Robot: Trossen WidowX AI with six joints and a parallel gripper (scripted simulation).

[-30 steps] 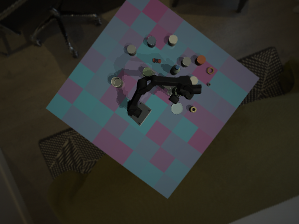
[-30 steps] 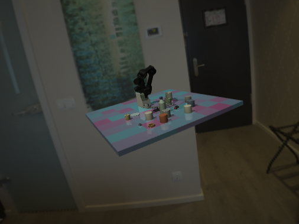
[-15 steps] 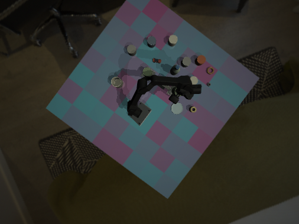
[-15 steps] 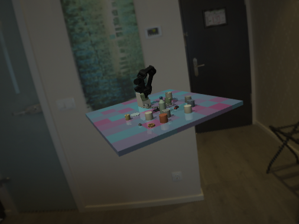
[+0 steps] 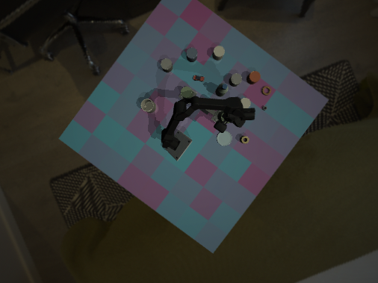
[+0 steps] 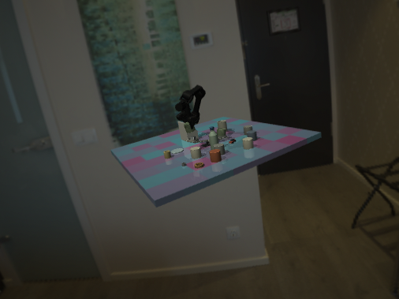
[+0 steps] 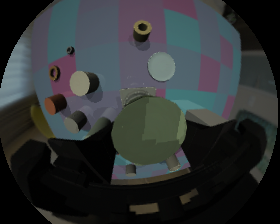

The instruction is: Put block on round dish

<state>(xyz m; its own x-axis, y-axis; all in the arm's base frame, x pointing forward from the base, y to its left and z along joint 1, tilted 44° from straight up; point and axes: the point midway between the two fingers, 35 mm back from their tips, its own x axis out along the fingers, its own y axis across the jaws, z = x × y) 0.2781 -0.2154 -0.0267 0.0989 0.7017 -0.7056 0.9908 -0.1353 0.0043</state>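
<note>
Now: the pale round dish 17 cm below my gripper tip, 10 cm behind it and 9 cm to the right of it. The rest, counted from my gripper tip: cup (2 cm to the right, 1 cm above); then bottle (15 cm ahead, 9 cm to the left, 6 cm below); then balance (13 cm to the left, 13 cm below, 1 cm ahead).
</note>
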